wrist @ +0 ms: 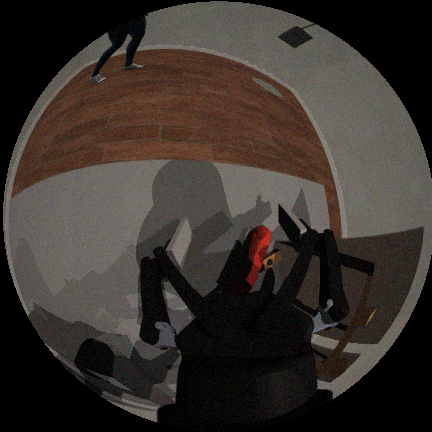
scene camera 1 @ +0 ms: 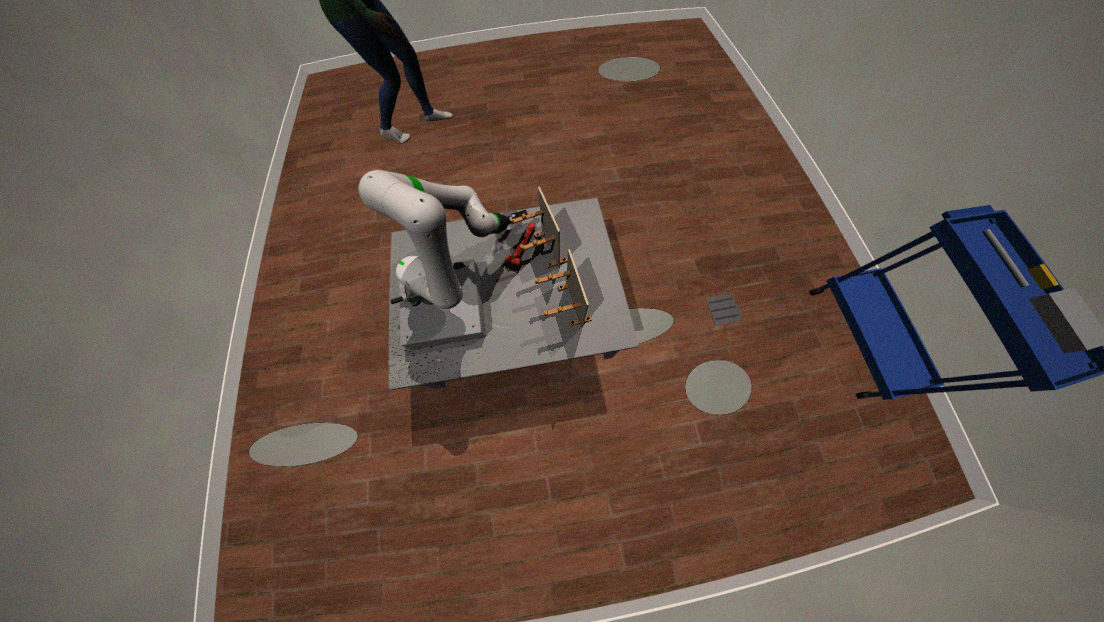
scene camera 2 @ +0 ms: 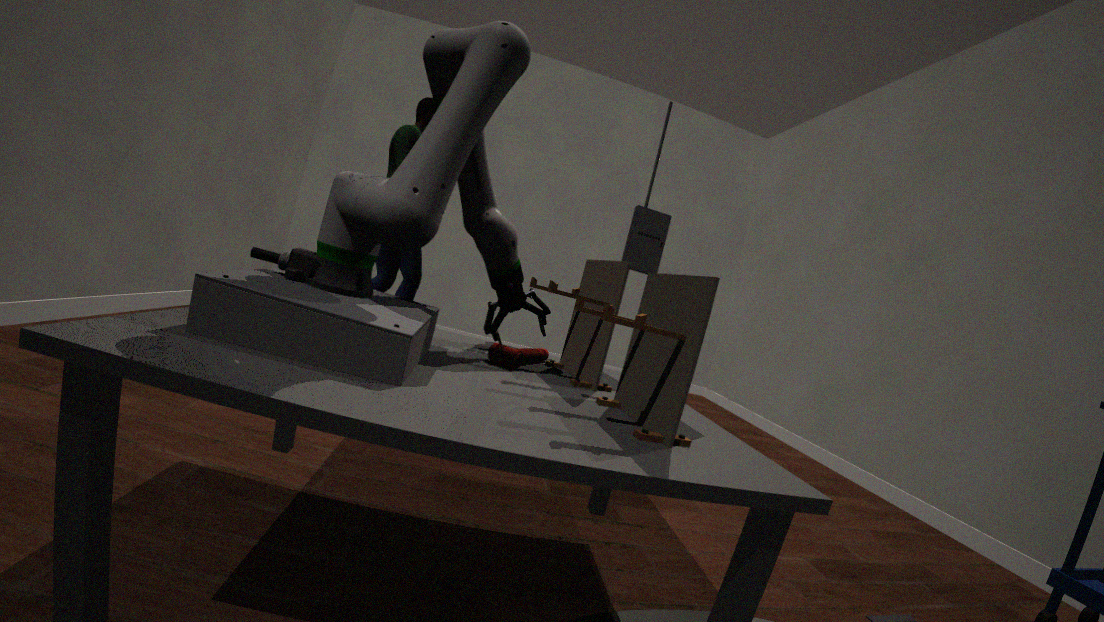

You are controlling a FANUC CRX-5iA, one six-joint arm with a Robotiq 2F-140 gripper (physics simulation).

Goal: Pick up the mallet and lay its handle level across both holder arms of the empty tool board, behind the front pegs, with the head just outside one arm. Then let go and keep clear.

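Where they show: gripper, fingertip midpoint: [wrist: 233, 219] [scene camera 2: 522, 340]; arm's base, link origin: [scene camera 2: 338, 288].
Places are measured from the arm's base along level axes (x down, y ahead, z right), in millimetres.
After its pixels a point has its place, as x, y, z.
The red mallet [scene camera 1: 528, 234] {68, 534, -183} [scene camera 2: 529, 356] {79, 496, -126} [wrist: 260, 242] {68, 551, -231} lies on the grey table [scene camera 1: 509, 336] {103, 283, 311} [scene camera 2: 463, 409] {103, 273, 334}, its head toward the robot base and its handle running toward the far tool board [scene camera 1: 549, 224] {-125, 622, -71} [scene camera 2: 608, 287] {-154, 624, -26}. My gripper [scene camera 1: 515, 226] {61, 508, -278} [scene camera 2: 521, 337] {61, 508, -278} [wrist: 233, 219] {61, 508, -278} is open and empty, low above the mallet, with the fingers wide apart. In the wrist view the handle end shows between them and the head is hidden by the gripper. The near tool board [scene camera 1: 577, 285] {-148, 632, 268} [scene camera 2: 683, 316] {-125, 630, 312} stands beside the far one. Both boards have pegged holder arms and bear no tool.
The far board's holder arms [scene camera 1: 538, 243] {-114, 545, 2} [scene camera 2: 554, 288] {-116, 472, 8} reach out close to my gripper. The robot's base block [scene camera 1: 455, 328] {11, 65, 221} [scene camera 2: 309, 332] {52, 12, 251} stands on the table. A person [scene camera 1: 394, 69] [wrist: 120, 45] stands on the floor beyond the table. A blue cart [scene camera 1: 888, 332] stands off to the right.
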